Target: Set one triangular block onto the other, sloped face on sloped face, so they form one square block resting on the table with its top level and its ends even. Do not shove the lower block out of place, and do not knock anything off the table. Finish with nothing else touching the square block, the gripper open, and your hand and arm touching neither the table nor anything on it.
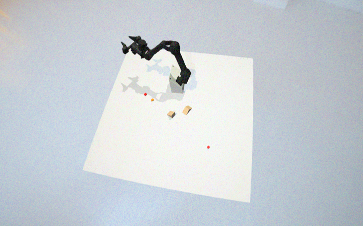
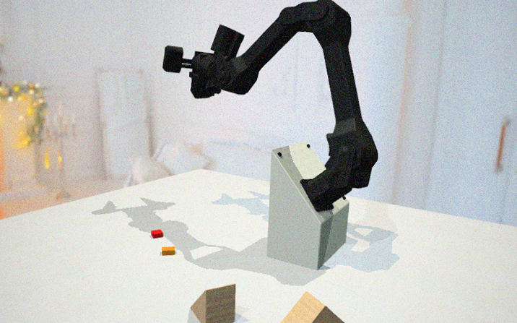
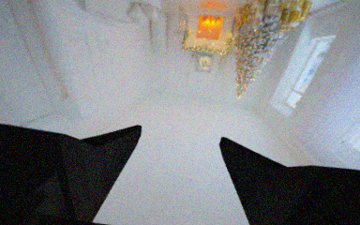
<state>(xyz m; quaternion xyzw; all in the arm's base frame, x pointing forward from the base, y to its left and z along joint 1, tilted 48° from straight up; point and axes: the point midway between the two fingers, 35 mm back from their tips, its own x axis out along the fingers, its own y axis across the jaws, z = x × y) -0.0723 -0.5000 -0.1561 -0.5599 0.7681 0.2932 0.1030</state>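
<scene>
My gripper tip is 60 cm to the right of the triangular block, 36 cm above it and 32 cm short of it. From my gripper tip the other things lie so: small orange block (38 cm below, 30 cm ahead, 27 cm to the left).
</scene>
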